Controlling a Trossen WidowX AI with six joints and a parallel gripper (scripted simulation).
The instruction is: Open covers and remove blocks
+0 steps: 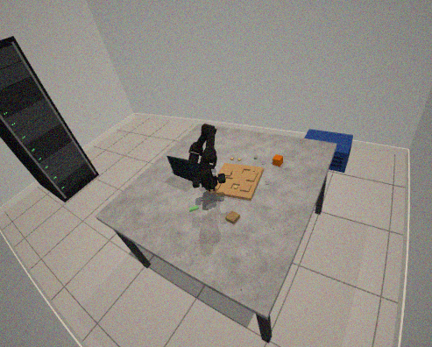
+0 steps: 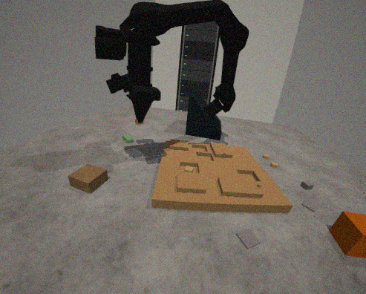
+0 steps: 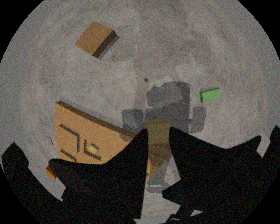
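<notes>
My gripper tip is now 210 mm to the right of the tan puzzle board, 90 mm above it and 10 mm short of it. The rest, counted from my gripper tip: small green piece (110 mm below, 100 mm to the right, 100 mm behind); orange cube (500 mm to the left, 180 mm ahead, 80 mm below); brown block (160 mm ahead, 100 mm below, 50 mm to the right).
</notes>
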